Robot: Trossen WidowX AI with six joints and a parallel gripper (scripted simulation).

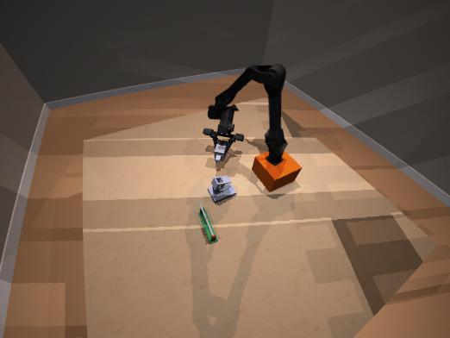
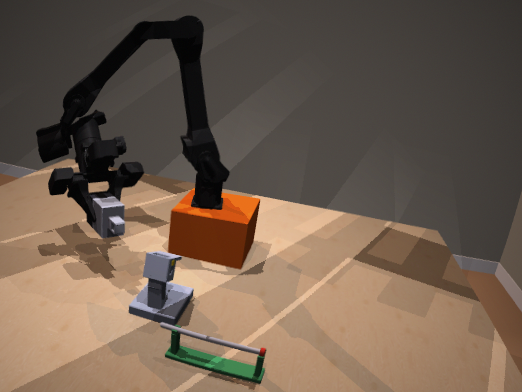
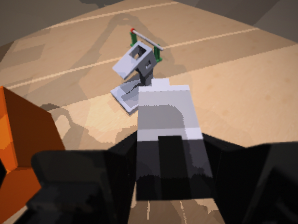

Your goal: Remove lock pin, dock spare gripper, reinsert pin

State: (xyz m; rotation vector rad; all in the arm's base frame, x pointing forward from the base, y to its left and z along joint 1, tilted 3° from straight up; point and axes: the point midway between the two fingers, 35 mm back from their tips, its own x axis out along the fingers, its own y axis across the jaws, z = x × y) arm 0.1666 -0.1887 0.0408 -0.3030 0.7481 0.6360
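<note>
My gripper tip is now 90 mm short of the socket, 120 mm to the right of it and 50 mm above it. Also, from my gripper tip: green rack (230 mm ahead, 220 mm to the left, 80 mm below); then spare gripper (10 mm above).
</note>
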